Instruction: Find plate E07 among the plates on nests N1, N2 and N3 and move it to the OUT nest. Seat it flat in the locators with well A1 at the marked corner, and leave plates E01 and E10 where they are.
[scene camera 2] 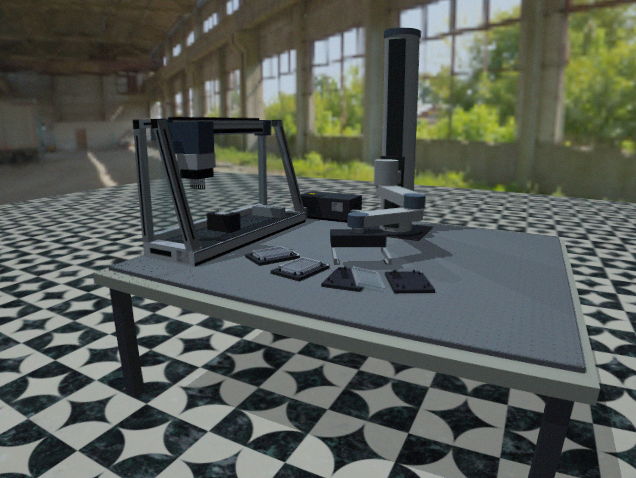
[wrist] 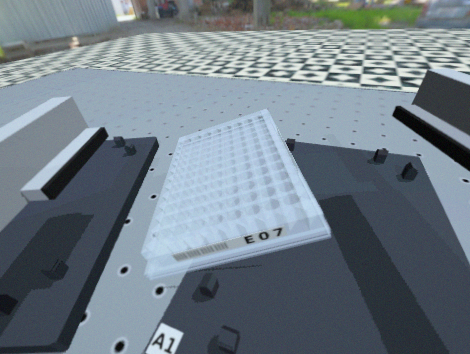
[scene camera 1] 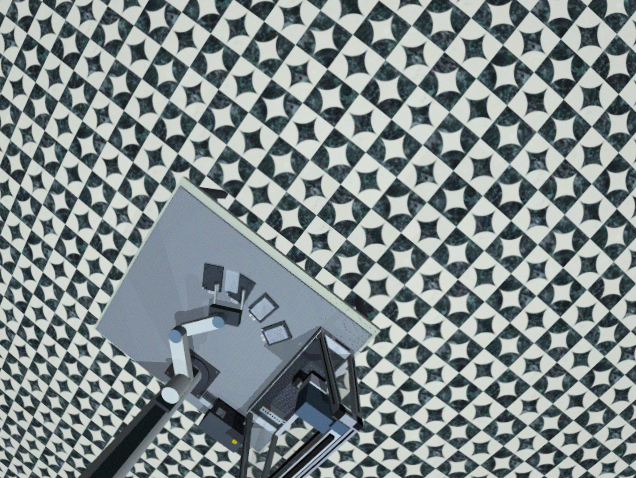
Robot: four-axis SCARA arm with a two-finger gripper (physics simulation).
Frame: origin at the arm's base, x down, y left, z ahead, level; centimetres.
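Where they show: gripper, between the fingertips: [scene camera 2: 363,261] [wrist: 248,104] [scene camera 1: 230,287]; arm's base, origin of its link: [scene camera 2: 395,232].
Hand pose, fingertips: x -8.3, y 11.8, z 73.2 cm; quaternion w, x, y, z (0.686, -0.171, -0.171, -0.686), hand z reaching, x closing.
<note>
Each offset is from my fingertips to the top centre of the thing. "spot": to the spot under its first point.
Plate E07 {dx +2.9, dy +2.0, dz +0.7 cm} [scene camera 1: 232,281] [scene camera 2: 368,278] [wrist: 230,185], clear with its label toward the wrist camera, lies skewed across the left edge of a dark nest {dx +4.8, dy -4.8, dz -0.4 cm} [scene camera 1: 248,285] [scene camera 2: 340,278] [wrist: 300,300], partly off it over the table and not squared in the locators. That nest's A1 mark {dx +5.8, dy -0.2, dz -8.6 cm} [wrist: 166,340] is at its near left corner. An empty dark nest {dx +4.8, dy +12.9, dz -6.2 cm} [scene camera 1: 212,276] [scene camera 2: 409,281] [wrist: 100,210] is to the left in the wrist view. My gripper [scene camera 1: 229,288] [scene camera 2: 362,263] is open, above and on the arm side of E07, with fingers wide apart and nothing between them. I cannot read which nest is OUT.
Two more plates, one {dx +4.4, dy -22.5, dz -1.6 cm} [scene camera 1: 263,308] [scene camera 2: 300,265] and another {dx +4.4, dy -38.8, dz -9.7 cm} [scene camera 1: 276,334] [scene camera 2: 272,253], sit on their own nests toward the gantry machine [scene camera 2: 144,185]; their labels are unreadable. A dark box {spot: dx -1.1, dy -45.4, dz -76.6 cm} [scene camera 2: 333,205] stands at the table's back, near the arm's column [scene camera 2: 401,102].
</note>
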